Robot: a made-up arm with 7 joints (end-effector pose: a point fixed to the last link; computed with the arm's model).
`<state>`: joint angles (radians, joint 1 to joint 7).
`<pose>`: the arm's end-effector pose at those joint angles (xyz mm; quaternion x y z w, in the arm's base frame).
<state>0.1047 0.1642 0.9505 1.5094 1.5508 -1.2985 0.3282</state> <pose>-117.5 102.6 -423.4 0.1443 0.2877 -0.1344 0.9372</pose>
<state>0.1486 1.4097 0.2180 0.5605 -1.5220 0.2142 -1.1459</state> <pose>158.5 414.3 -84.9 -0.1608 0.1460 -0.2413 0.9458</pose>
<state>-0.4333 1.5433 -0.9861 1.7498 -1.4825 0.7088 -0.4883</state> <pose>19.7 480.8 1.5 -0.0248 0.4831 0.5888 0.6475</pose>
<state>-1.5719 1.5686 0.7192 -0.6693 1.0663 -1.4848 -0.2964</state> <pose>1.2 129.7 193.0 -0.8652 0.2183 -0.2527 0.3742</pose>
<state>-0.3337 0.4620 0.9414 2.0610 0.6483 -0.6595 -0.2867</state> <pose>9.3 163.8 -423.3 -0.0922 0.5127 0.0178 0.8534</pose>
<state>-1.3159 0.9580 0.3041 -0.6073 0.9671 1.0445 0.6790</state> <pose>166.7 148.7 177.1 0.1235 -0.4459 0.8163 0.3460</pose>
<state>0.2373 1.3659 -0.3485 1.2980 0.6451 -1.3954 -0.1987</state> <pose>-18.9 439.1 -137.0 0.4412 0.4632 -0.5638 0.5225</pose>
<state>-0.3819 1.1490 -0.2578 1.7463 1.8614 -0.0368 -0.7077</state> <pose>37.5 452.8 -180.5 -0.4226 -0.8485 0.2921 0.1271</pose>
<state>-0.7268 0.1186 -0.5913 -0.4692 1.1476 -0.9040 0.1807</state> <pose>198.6 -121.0 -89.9 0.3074 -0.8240 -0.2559 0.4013</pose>
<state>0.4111 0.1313 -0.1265 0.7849 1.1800 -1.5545 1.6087</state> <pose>-118.3 40.6 -392.2 0.0294 -0.0680 0.1718 0.9824</pose>
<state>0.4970 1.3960 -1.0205 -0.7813 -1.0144 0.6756 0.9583</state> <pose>-72.3 118.5 -186.5 0.2925 0.7230 -0.1579 0.6056</pose>
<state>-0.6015 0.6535 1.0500 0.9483 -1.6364 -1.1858 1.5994</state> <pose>170.5 364.4 -228.6 0.6232 0.1415 -0.7118 0.2913</pose>
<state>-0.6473 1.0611 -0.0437 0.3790 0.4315 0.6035 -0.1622</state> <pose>311.0 296.1 -76.9 0.5791 0.2614 0.2283 0.7377</pose>
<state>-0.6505 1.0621 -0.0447 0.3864 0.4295 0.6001 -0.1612</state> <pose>311.2 297.1 -76.8 0.5784 0.2621 0.2288 0.7378</pose>
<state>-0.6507 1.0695 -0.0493 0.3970 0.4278 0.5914 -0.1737</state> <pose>310.6 299.6 -76.5 0.5796 0.2677 0.2233 0.7366</pose>
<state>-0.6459 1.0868 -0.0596 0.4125 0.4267 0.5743 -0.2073</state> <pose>308.5 304.3 -76.0 0.5835 0.2813 0.2085 0.7328</pose>
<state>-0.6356 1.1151 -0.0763 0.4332 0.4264 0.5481 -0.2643</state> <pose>304.7 311.5 -75.1 0.5895 0.3042 0.1835 0.7255</pose>
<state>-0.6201 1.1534 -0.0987 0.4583 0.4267 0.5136 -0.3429</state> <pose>299.1 320.9 -73.4 0.5959 0.3366 0.1495 0.7136</pose>
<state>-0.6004 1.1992 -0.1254 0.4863 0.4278 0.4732 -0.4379</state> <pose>291.9 331.8 -70.9 0.6005 0.3771 0.1095 0.6965</pose>
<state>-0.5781 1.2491 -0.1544 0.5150 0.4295 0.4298 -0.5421</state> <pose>283.7 343.3 -67.4 0.6015 0.4230 0.0671 0.6744</pose>
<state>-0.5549 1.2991 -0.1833 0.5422 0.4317 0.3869 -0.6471</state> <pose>275.1 354.3 -63.0 0.5978 0.4703 0.0264 0.6486</pose>
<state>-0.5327 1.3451 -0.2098 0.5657 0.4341 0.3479 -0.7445</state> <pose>266.9 363.9 -58.2 0.5902 0.5148 -0.0095 0.6218</pose>
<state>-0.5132 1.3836 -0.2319 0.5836 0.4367 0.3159 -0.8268</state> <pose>259.9 371.5 -53.7 0.5806 0.5523 -0.0383 0.5969</pose>
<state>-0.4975 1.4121 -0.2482 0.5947 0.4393 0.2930 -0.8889</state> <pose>254.7 376.6 -50.2 0.5717 0.5805 -0.0592 0.5768</pose>
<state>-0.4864 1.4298 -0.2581 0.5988 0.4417 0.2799 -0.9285</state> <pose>251.6 379.3 -48.1 0.5656 0.5980 -0.0723 0.5633</pose>
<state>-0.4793 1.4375 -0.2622 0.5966 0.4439 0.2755 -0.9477</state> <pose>250.4 379.9 -47.5 0.5630 0.6061 -0.0791 0.5562</pose>
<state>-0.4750 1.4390 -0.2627 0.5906 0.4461 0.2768 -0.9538</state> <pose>250.3 379.3 -47.8 0.5631 0.6081 -0.0819 0.5535</pose>
